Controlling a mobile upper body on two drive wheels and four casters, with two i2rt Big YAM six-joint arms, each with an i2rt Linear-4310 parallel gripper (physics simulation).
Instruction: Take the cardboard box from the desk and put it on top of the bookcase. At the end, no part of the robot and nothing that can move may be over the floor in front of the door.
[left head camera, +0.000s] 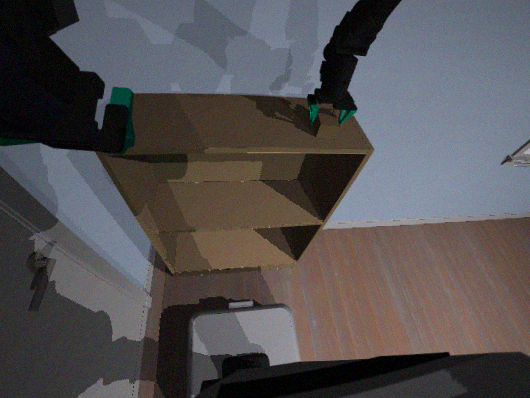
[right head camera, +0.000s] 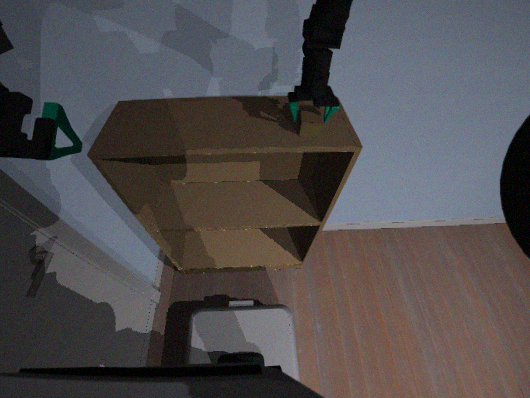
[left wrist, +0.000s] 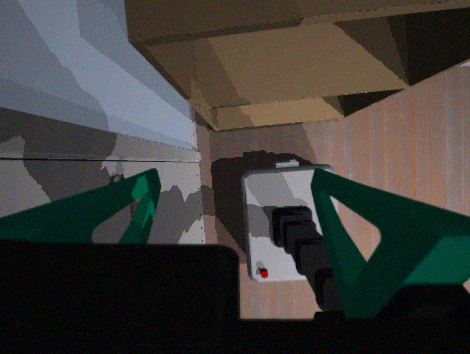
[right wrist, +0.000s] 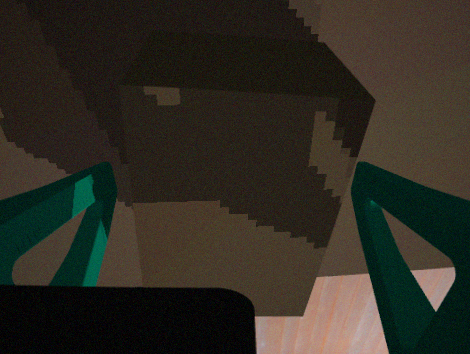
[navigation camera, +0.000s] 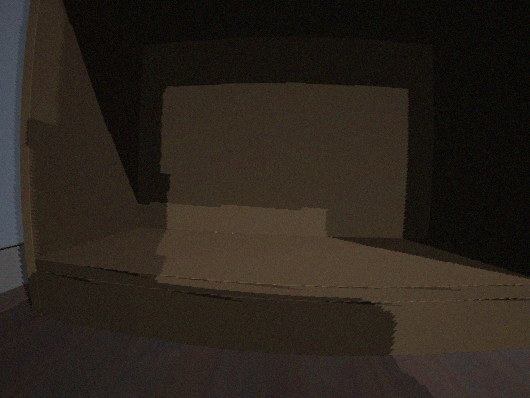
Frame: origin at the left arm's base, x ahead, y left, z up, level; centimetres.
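Where they show: left gripper, fingertip midpoint: (left head camera: 95, 138) (right head camera: 51, 146) (left wrist: 235, 177); right gripper, fingertip midpoint: (left head camera: 324, 124) (right head camera: 309, 122) (right wrist: 234, 176).
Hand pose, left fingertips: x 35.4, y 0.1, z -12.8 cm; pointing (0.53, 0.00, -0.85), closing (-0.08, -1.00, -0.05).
Note:
After its pixels a point has its place.
The brown cardboard box (left head camera: 331, 128) {x 63.1, y -47.6, z -31.1 cm} (right head camera: 311, 128) {x 63.2, y -47.1, z -31.9 cm} (right wrist: 220, 150) {x 70.6, y -47.1, z -30.0 cm} stands upright on top of the bookcase (left head camera: 170, 117) {x 71.9, y -0.5, z -35.0 cm} (right head camera: 150, 122) {x 71.7, y 2.1, z -35.0 cm} (left wrist: 200, 17) {x 60.2, y 5.0, z -35.0 cm} (navigation camera: 280, 257) {x 68.3, y -22.7, z -131.0 cm}, near its right end. My right gripper (left head camera: 327, 122) {x 67.7, y -47.5, z -32.9 cm} (right head camera: 311, 120) {x 67.7, y -47.5, z -32.9 cm} (right wrist: 234, 176) {x 67.7, y -47.5, z -32.9 cm} is open, with one finger on either side of the box; in the right wrist view a gap shows beside each fingertip. My left gripper (left wrist: 235, 177) {x 35.4, y 0.1, z -12.8 cm} is open and empty, raised near the left end of the bookcase in the left head view. The door (left head camera: 20, 245) {x 35.1, y 31.0, z -42.5 cm} (left wrist: 40, 185) {x 35.3, y 31.0, z -30.0 cm} shows at the left. The desk does not show.
A pale base plate (left head camera: 270, 325) {x 22.0, y -36.0, z -115.0 cm} (right head camera: 270, 325) {x 22.1, y -36.9, z -115.0 cm} (left wrist: 257, 225) {x 1.7, y -3.8, z -115.0 cm} with a black column stands on the wooden floor (left head camera: 400, 290) {x 33.8, y -135.6, z -141.0 cm} (right head camera: 400, 300) {x 32.3, y -124.7, z -140.9 cm}, in front of the bookcase and close to the door side. A blue wall (left head camera: 440, 100) {x 87.6, y -107.4, z -30.6 cm} (right head camera: 425, 100) {x 87.6, y -100.0, z -35.1 cm} rises behind the bookcase.

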